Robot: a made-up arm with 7 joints.
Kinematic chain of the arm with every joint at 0, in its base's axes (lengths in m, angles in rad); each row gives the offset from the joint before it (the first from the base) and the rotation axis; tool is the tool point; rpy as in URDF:
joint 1: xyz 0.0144 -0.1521 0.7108 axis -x
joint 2: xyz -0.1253 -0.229 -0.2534 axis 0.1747 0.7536 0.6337
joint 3: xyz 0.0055 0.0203 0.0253 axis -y
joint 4: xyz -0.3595 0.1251 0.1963 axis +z
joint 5: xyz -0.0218 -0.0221 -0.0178 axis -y
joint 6: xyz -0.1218 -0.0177 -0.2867 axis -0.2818 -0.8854 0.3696
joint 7: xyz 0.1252 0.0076 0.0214 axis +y
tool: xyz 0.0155 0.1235 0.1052 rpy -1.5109 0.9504 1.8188
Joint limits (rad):
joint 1: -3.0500..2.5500
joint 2: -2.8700..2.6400
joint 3: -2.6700..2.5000
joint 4: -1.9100..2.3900
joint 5: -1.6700..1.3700
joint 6: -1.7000..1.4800
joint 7: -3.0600..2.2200
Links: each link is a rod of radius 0.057 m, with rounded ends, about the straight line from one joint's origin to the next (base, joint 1, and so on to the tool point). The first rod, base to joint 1, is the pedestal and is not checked.
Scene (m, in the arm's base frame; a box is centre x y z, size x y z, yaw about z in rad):
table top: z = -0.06
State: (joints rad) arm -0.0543 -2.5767 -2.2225 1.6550 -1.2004 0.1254 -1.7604
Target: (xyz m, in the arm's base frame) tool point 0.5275 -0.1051 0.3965
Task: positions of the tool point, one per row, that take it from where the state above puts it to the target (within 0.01 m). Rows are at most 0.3 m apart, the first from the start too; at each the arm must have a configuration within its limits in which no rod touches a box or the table.
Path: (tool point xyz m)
1: -0.5932 -0.3078 0.6518
2: -0.5368 -0.4471 0.7240
3: -0.4205 -0.5869 0.7372
4: -0.2560 -0.6909 0.6907
5: -0.0622 -0.7280 0.6003
6: 0.1370 -0.6796 0.4944
7: 0.3164 -0.5453 0.4066
8: 0.4525 -0.3429 0.3675
9: 0.5275 -0.1051 0.3965

